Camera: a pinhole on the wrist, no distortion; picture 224 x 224 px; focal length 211.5 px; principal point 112.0 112.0 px. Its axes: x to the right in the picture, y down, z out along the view. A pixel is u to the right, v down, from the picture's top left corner.
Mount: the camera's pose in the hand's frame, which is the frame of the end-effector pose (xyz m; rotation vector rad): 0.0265 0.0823 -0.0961 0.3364 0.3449 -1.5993
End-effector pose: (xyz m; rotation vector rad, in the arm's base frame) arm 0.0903 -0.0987 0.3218 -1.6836 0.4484 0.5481
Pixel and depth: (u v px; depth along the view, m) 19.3 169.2 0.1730
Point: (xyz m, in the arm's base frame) 0.0983 -0.0212 0.2033
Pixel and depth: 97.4 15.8 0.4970
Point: -0.0660 0.2822 0.4525
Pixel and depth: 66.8 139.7 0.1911
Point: 0.1007 -0.0125 0.2474
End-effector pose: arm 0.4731 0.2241 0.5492 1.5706 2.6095 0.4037
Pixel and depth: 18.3 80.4 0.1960
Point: 0.5649 0.2828 0.4558
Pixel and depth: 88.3 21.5 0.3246
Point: 0.5571 0.1605 0.3290
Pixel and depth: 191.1 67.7 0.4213
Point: 0.3516 0.0990 0.2696
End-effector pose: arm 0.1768 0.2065 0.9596 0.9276 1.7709 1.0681
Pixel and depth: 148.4 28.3 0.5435
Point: 0.5452 0.0583 0.7147
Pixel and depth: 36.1 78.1 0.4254
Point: 0.5231 0.2945 0.9144
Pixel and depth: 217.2 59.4 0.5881
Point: 0.4511 0.0235 0.5243
